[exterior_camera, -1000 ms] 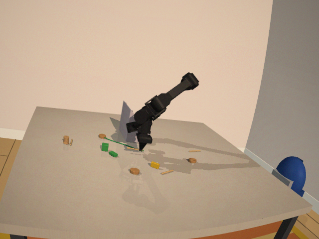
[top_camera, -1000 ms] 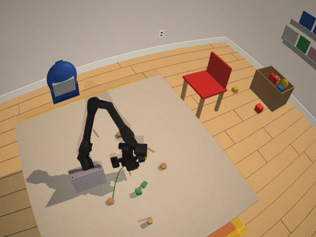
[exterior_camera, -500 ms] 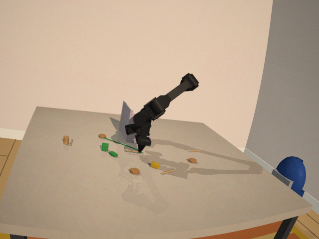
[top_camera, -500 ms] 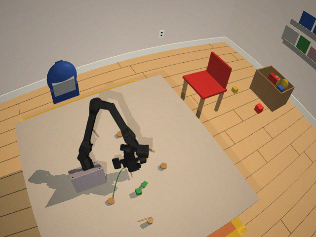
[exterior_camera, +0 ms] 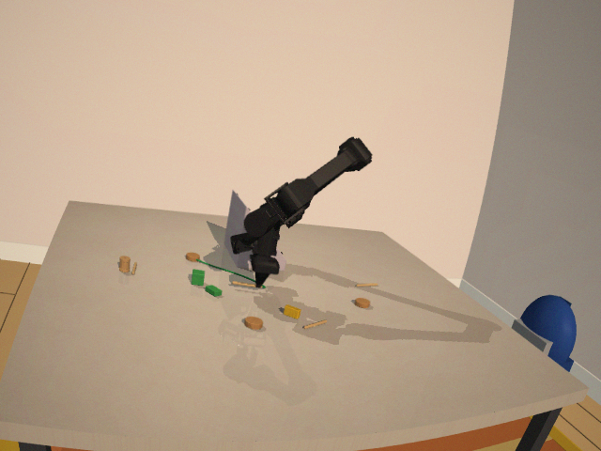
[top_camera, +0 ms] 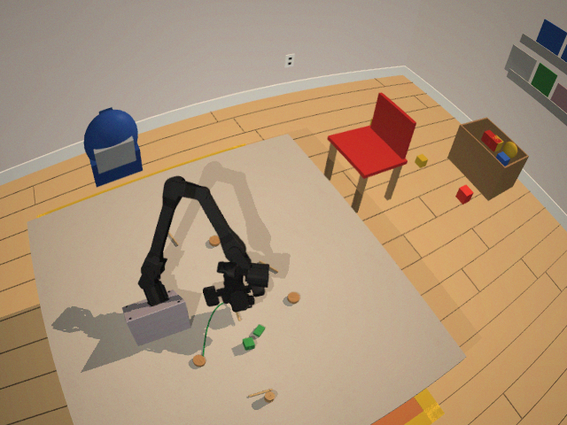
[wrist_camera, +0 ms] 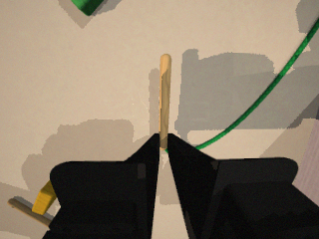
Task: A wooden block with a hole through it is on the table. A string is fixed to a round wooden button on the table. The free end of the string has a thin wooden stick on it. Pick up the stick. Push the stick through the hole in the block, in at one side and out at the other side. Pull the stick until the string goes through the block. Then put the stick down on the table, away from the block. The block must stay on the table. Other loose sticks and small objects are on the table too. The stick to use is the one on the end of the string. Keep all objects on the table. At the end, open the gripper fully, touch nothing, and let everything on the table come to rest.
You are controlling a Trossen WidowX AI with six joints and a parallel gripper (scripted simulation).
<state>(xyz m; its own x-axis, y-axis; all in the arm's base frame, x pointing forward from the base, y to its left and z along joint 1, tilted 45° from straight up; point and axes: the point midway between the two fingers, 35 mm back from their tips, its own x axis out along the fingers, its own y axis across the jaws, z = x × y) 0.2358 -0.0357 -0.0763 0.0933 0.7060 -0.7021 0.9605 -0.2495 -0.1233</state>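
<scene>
The green block lies 20 mm ahead of my gripper tip, 120 mm to the right of it and 10 mm below it. The rest, counted from my gripper tip: thin wooden stick 10 mm to the right; then yellow block 140 mm ahead, 40 mm to the left; then round wooden button 210 mm behind, 120 mm to the right, 10 mm below.
</scene>
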